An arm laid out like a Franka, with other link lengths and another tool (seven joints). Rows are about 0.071 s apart.
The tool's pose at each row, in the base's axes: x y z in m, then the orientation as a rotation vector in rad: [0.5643 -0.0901 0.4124 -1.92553 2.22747 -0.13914]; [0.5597 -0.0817 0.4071 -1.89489 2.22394 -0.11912]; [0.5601 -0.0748 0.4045 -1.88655 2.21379 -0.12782]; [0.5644 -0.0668 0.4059 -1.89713 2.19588 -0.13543]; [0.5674 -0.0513 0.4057 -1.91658 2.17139 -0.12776]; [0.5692 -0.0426 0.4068 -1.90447 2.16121 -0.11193]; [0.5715 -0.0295 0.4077 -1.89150 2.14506 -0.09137]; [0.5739 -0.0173 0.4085 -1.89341 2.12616 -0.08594]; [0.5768 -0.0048 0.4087 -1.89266 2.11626 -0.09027]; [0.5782 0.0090 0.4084 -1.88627 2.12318 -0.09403]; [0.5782 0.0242 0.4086 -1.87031 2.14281 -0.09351]
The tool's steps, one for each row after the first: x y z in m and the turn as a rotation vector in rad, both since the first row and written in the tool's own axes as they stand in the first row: [-0.0072 0.0068 0.0047 0.00623 -0.02469 0.01646]; [-0.0139 0.0079 0.0077 0.01932 -0.03026 0.01628]; [-0.0225 0.0047 0.0077 0.02697 -0.03289 0.00268]; [-0.0382 0.0041 0.0093 0.02617 -0.04278 -0.01747]; [-0.0471 0.0035 0.0091 0.02902 -0.06167 -0.01407]; [-0.0604 0.0030 0.0094 0.03268 -0.08676 -0.01237]; [-0.0728 0.0024 0.0098 0.03819 -0.09982 -0.02103]; [-0.0856 0.0014 0.0109 0.04549 -0.10402 -0.02513]; [-0.0994 0.0022 0.0123 0.04704 -0.10090 -0.01894]; [-0.1144 0.0044 0.0129 0.04469 -0.09633 -0.00184]
